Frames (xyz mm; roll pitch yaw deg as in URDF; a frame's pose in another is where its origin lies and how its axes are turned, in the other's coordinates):
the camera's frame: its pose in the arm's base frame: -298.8 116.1 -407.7 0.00 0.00 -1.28
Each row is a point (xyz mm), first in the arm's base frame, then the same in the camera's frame.
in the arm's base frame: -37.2 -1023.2 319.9
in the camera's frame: 287.0 -1133.2 727.6
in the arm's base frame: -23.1 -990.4 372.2
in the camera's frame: 300.3 -1100.1 779.9
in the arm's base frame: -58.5 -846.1 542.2
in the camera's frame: 261.7 -956.6 949.9
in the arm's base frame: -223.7 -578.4 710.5
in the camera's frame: 90.6 -692.6 1118.2
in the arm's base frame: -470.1 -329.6 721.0
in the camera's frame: -161.3 -449.4 1128.7
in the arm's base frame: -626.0 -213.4 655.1
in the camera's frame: -319.8 -336.7 1062.8
